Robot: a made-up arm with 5 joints. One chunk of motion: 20 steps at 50 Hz.
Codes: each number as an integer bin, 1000 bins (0 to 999) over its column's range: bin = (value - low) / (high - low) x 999, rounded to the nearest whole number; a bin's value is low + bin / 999 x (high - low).
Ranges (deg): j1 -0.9..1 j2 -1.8..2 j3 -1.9..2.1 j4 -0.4..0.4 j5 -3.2..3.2
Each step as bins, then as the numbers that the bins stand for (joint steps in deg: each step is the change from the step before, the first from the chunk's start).
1 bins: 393 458 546 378 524
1 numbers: -0.153 -0.058 0.286 -0.097 0.157
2 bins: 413 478 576 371 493
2 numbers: -0.115 0.018 0.406 -0.103 -0.042
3 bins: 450 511 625 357 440
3 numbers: -0.044 0.144 0.603 -0.114 -0.381
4 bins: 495 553 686 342 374
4 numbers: 0.041 0.304 0.847 -0.126 -0.804
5 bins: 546 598 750 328 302
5 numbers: 0.138 0.475 1.103 -0.137 -1.265
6 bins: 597 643 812 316 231
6 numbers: 0.235 0.646 1.351 -0.147 -1.720
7 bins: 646 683 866 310 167
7 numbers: 0.329 0.798 1.567 -0.152 -2.130
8 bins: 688 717 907 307 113
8 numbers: 0.409 0.927 1.732 -0.154 -2.476
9 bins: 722 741 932 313 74
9 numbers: 0.473 1.019 1.832 -0.149 -2.726
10 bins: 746 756 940 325 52
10 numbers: 0.519 1.076 1.864 -0.140 -2.867
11 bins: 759 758 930 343 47
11 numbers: 0.544 1.083 1.824 -0.125 -2.899
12 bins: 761 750 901 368 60
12 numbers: 0.547 1.053 1.708 -0.105 -2.816
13 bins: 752 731 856 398 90
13 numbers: 0.530 0.981 1.527 -0.081 -2.623
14 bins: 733 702 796 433 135
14 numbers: 0.494 0.870 1.287 -0.053 -2.335
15 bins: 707 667 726 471 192
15 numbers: 0.445 0.737 1.007 -0.023 -1.970
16 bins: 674 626 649 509 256
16 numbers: 0.382 0.581 0.699 0.008 -1.560
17 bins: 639 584 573 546 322
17 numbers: 0.315 0.421 0.394 0.037 -1.137
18 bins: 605 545 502 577 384
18 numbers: 0.251 0.273 0.110 0.062 -0.740
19 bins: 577 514 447 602 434
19 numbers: 0.197 0.155 -0.110 0.082 -0.420
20 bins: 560 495 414 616 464
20 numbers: 0.165 0.083 -0.242 0.093 -0.227
